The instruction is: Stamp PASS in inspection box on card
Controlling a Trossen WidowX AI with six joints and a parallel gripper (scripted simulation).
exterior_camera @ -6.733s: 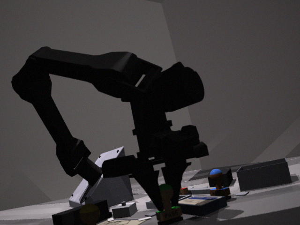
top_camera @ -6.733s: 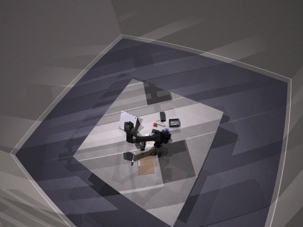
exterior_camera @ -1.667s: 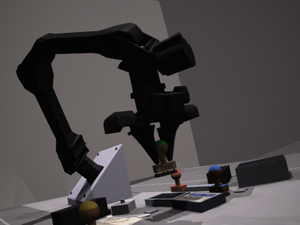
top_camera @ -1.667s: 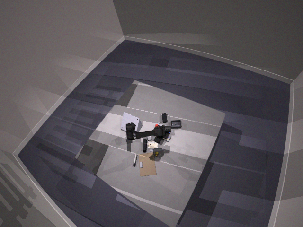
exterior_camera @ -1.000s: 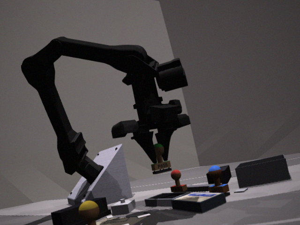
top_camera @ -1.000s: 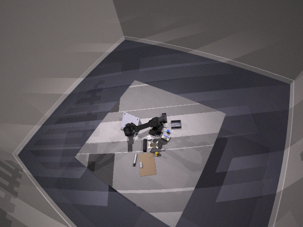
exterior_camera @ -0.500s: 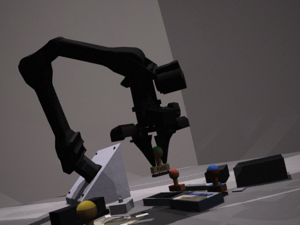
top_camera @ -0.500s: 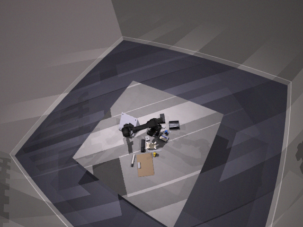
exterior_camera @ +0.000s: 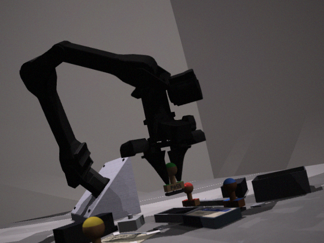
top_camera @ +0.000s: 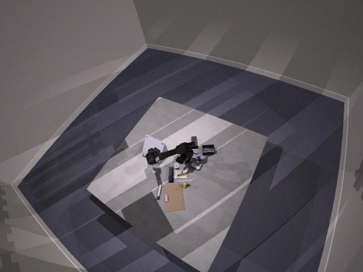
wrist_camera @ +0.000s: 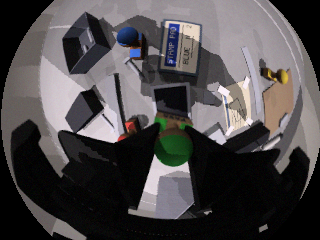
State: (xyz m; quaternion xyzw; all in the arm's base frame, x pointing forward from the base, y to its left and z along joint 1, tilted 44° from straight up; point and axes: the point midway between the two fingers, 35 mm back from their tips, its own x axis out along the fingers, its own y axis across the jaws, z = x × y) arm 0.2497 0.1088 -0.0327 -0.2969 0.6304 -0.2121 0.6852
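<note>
Right now my gripper tip is 70 mm above the black ink pad. Also, from my gripper tip: blue-labelled pad tin: 100 mm ahead, 10 mm to the left, 60 mm below; then blue-knobbed stamp: 90 mm ahead, 70 mm to the left, 60 mm below; then red-knobbed stamp: 50 mm behind, 60 mm to the left, 60 mm below.
</note>
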